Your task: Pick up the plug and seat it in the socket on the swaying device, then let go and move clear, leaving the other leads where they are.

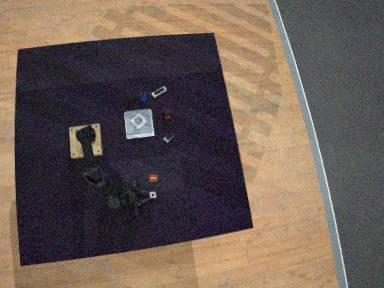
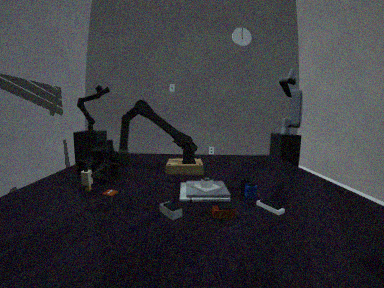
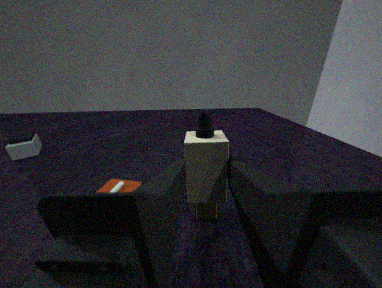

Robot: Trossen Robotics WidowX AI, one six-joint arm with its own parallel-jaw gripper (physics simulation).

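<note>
The plug (image 1: 153, 195) (image 2: 87, 178) (image 3: 206, 167) is a cream block with a black stub on top and a yellowish tip pointing down. My gripper (image 1: 148, 198) (image 3: 205, 161) is shut on its sides and holds it upright, low over the dark mat, near the orange piece. The device (image 1: 146, 134) (image 2: 189, 198) is a grey and white slab in front of the arm's base, well away from the plug. The pale socket (image 1: 139, 120) (image 2: 205, 184) sits on top of it, turned at an angle to the slab. The socket opening is too blurred to make out.
A flat orange piece (image 1: 153, 178) (image 2: 110, 192) (image 3: 128, 185) with a white bar lies beside the plug. A grey block (image 1: 169, 137) (image 2: 170, 211) (image 3: 24, 150), an orange-black block (image 1: 167, 116) (image 2: 223, 213), a white bar (image 1: 159, 91) (image 2: 270, 207) and a blue block (image 1: 143, 96) (image 2: 251, 191) lie around the device.
</note>
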